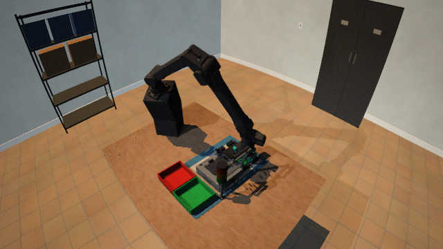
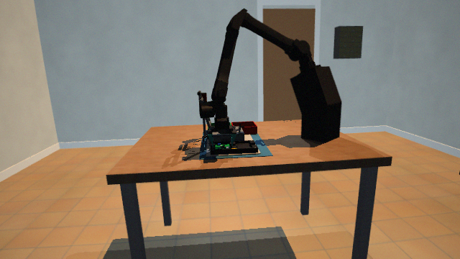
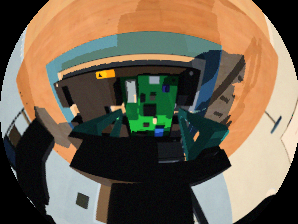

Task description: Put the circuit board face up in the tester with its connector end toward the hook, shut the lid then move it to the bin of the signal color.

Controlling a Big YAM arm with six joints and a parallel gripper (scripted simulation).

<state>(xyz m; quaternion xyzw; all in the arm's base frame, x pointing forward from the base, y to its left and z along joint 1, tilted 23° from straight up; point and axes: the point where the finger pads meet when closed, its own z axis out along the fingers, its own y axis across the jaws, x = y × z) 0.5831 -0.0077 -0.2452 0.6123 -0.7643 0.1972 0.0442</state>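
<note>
Right now my hand is right at the green circuit board. Also, from my hand: green bin (90 mm behind, 360 mm to the right, 10 mm below); then tester lid (40 mm ahead, 190 mm to the right, 160 mm above); then red bin (240 mm behind, 320 mm to the right, 10 mm below).
</note>
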